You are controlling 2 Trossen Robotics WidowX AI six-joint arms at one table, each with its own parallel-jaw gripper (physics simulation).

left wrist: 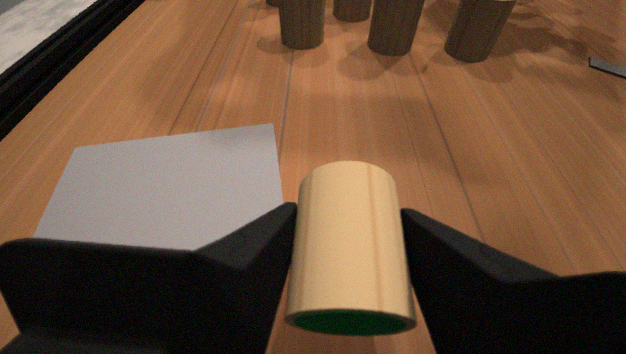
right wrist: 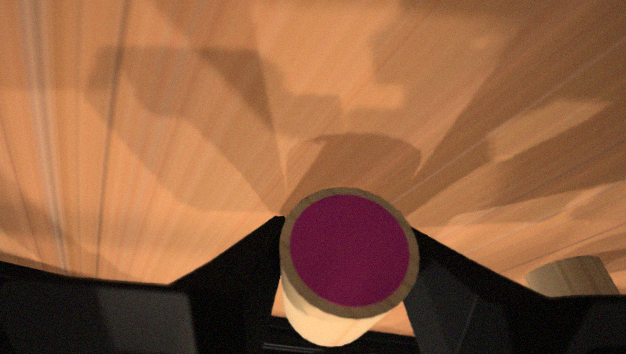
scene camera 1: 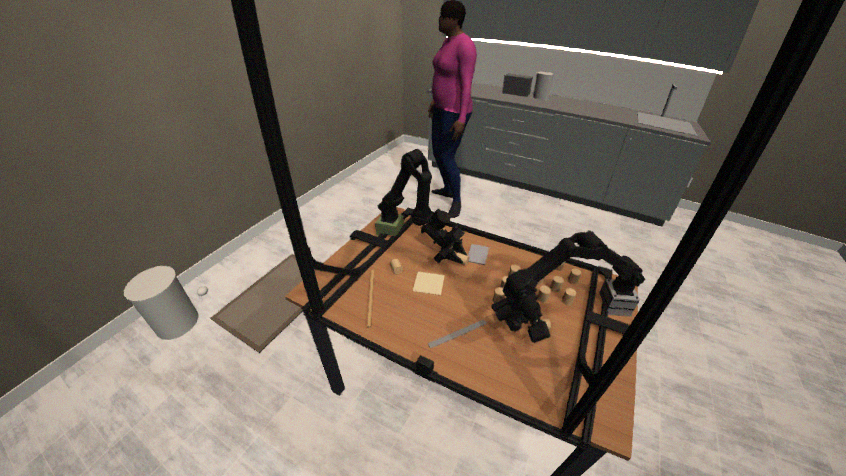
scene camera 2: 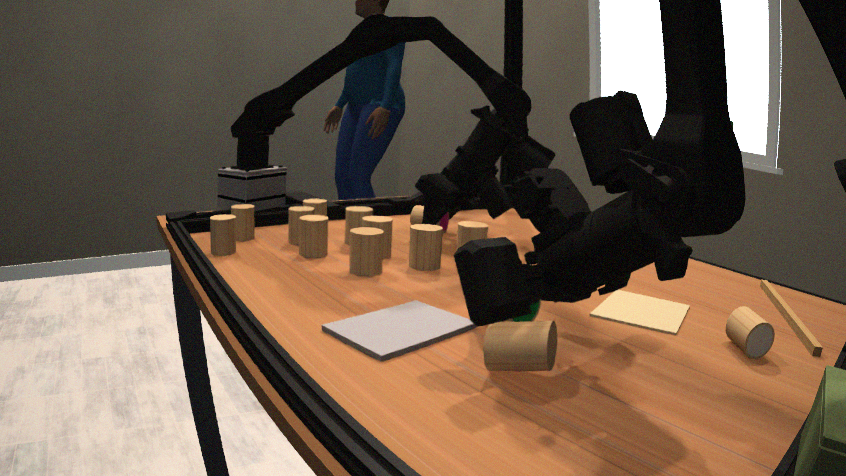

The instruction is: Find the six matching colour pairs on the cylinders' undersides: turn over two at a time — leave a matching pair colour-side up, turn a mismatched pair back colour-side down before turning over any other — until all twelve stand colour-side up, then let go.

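Frame: origin at the left arm's base, x ahead, y left, z up, level; metres.
Seen in the pictures: left gripper, between the fingertips: [left wrist: 347, 216] [scene camera 1: 464, 260]; right gripper, between the fingertips: [right wrist: 337, 229] [scene camera 1: 539, 327]; left arm's base, origin of its link: [scene camera 1: 389, 218]; right arm's base, origin of its link: [scene camera 1: 622, 288] [scene camera 2: 251, 168].
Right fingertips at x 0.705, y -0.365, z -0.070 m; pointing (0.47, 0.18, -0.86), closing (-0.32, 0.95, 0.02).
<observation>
Offsets run from my right fingertips to a thing's middle. "spot": to the spot under its first point.
My left gripper [left wrist: 347, 216] is shut on the green-ended cylinder {0.023 m up, 0.337 m back, 0.247 m left} [left wrist: 351, 260] [scene camera 2: 526, 311] [scene camera 1: 462, 259]; its green end faces the wrist camera. My right gripper [right wrist: 337, 229] is shut on the magenta-ended cylinder {0.017 m up, 0.002 m ahead, 0.000 m left} [right wrist: 350, 260] [scene camera 2: 444, 222]; its magenta end faces the wrist camera, and it is tilted. I cannot tell how high either is held. Several other cylinders stand with plain wooden tops up, among them one at the near side {spot: 0.024 m up, 0.133 m back, 0.246 m left} [scene camera 2: 366, 253], one beside it {0.021 m up, 0.140 m back, 0.155 m left} [scene camera 2: 425, 248], one partly behind my left gripper [scene camera 2: 472, 233] and one at the far left [scene camera 2: 223, 235].
A plain cylinder {0.020 m up, 0.407 m back, 0.322 m left} [scene camera 2: 520, 346] lies on its side close to my left gripper. Another lying cylinder {0.016 m up, 0.579 m back, 0.126 m left} [scene camera 2: 749, 332] [scene camera 1: 396, 266] shows a grey end. A grey slab {0.001 m down, 0.280 m back, 0.328 m left} [scene camera 2: 397, 328] [left wrist: 170, 190], a yellow square {spot: 0.001 m down, 0.431 m back, 0.101 m left} [scene camera 2: 641, 310] [scene camera 1: 428, 282], a wooden stick {0.002 m up, 0.615 m back, 0.045 m right} [scene camera 1: 370, 298] and a metal strip {0.003 m down, 0.268 m back, 0.104 m right} [scene camera 1: 456, 333] lie on the table.
</observation>
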